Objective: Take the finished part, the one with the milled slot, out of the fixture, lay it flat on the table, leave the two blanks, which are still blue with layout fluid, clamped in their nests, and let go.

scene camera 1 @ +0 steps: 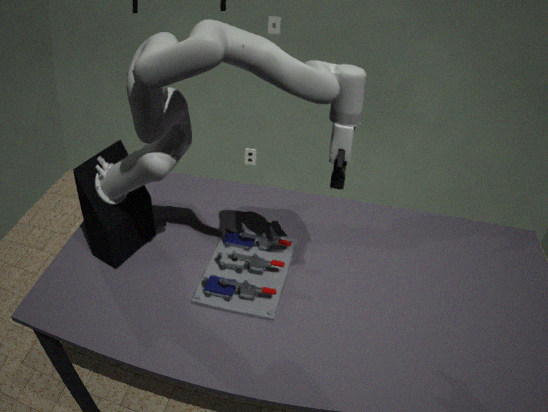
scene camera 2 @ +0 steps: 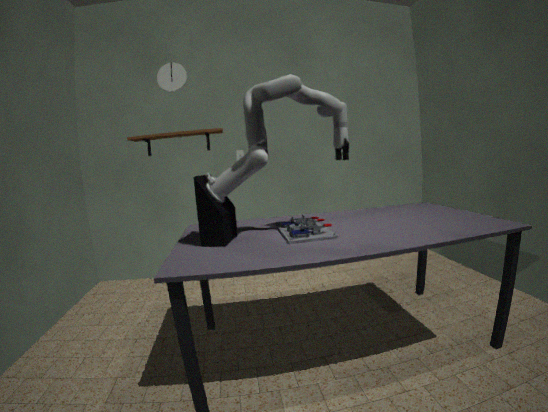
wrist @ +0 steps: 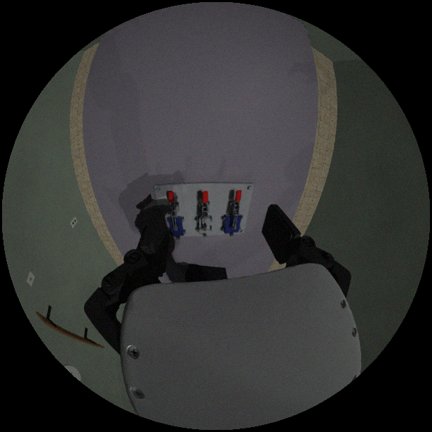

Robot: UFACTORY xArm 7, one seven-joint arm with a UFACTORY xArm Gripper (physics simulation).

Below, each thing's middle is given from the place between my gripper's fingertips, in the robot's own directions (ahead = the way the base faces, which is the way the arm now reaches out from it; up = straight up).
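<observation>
Fixture plate (scene camera 1: 274, 277): 220 mm behind my hand, 30 mm to the left of it, 350 mm below it.
</observation>
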